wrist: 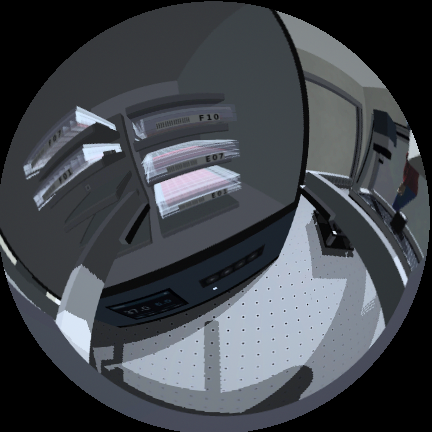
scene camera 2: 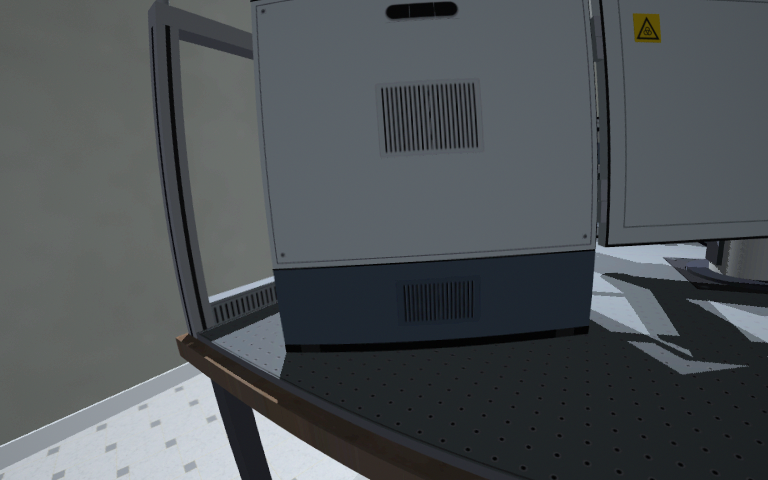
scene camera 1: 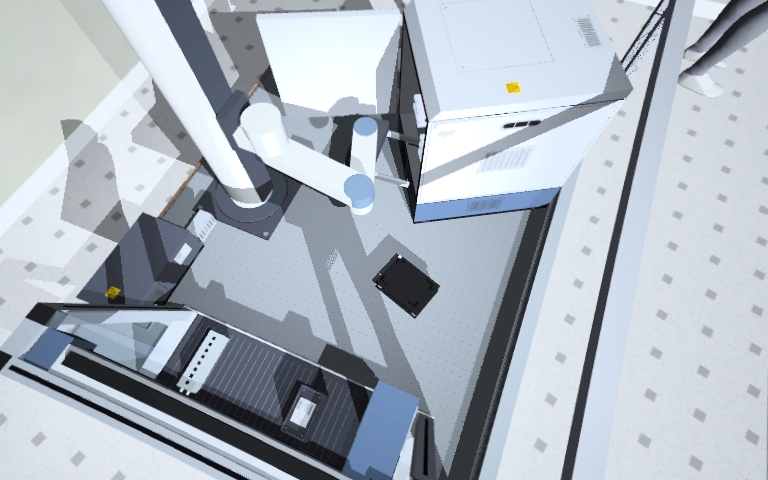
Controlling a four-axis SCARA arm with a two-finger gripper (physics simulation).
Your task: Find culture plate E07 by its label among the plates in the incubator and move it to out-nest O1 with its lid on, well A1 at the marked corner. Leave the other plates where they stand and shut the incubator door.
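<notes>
Culture plate E07 [wrist: 192, 159] sits lidded in the middle of the right shelf column in the wrist view, between plate F10 [wrist: 185, 125] above and plate E01 [wrist: 197, 186] below. Plates F07 [wrist: 55, 137] and F01 [wrist: 65, 175] sit in the left column. The incubator [scene camera 1: 492, 152] [scene camera 2: 424, 198] [wrist: 240, 245] is open; its door [scene camera 1: 328, 62] [scene camera 2: 690, 124] stands swung out. My gripper [scene camera 1: 413, 164] [wrist: 224, 184] is open and empty, fingers pointing at the incubator opening; E07 appears above and between the fingertips. A black nest [scene camera 1: 406, 284] [wrist: 332, 240] lies on the bench; I cannot read its label or marked corner.
The arm column [scene camera 1: 192, 107] stands left of the incubator. A dark box [scene camera 1: 144, 260] with a yellow sign is at the left. A ribbed black deck [scene camera 1: 243, 362] carries a white slotted block [scene camera 1: 203, 362]; a blue block [scene camera 1: 385, 424] stands at its right end. A person's legs [scene camera 1: 730, 39] show behind the rail.
</notes>
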